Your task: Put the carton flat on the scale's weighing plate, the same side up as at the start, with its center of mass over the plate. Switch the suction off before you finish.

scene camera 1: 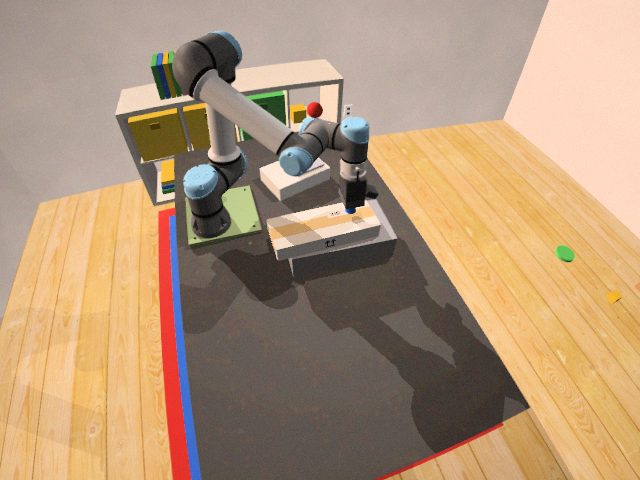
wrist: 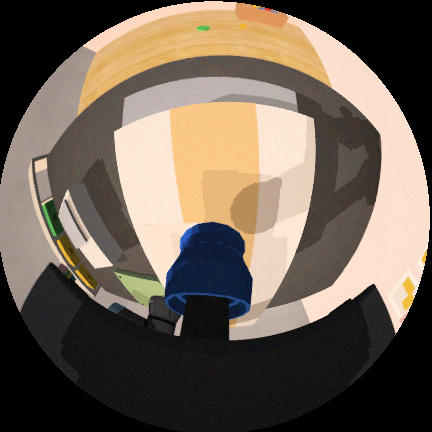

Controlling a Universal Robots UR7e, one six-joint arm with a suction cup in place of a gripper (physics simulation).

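Where they show: hand, its tool point: [scene camera 1: 350,210] [wrist: 211,250]; arm's base, origin of its link: [scene camera 1: 211,223].
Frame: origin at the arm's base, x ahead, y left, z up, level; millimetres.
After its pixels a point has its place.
The long white carton [scene camera 1: 310,232] {x 336, y -237, z 130 mm} [wrist: 215,150] {x 530, y -186, z 131 mm} with an orange tape strip lies flat on the grey scale [scene camera 1: 346,258] {x 450, y -281, z 23 mm} [wrist: 200,90] {x 601, y -168, z 75 mm}. Its taped face is up, and the two arrows on its side point up. Its left end sticks out past the scale's left end in the scene view; some of the scale's top shows past its right end and behind it. My gripper [scene camera 1: 350,210] [wrist: 212,235], a blue suction cup, is open and holds nothing. It hangs a little above the right part of the carton's top, and its shadow falls on the carton.
A low white box [scene camera 1: 294,183] {x 342, y 121, z 37 mm} [wrist: 90,240] {x 356, y 149, z 40 mm} stands behind the carton on the dark table [scene camera 1: 289,372] {x 200, y -608, z -23 mm}. The green base plate [scene camera 1: 245,206] {x 135, y 72, z -5 mm} [wrist: 142,286] {x 116, y 70, z -4 mm} of the arm is to the left. A small black object [scene camera 1: 372,192] is behind the scale. A shelf unit [scene camera 1: 330,69] stands beyond the table.
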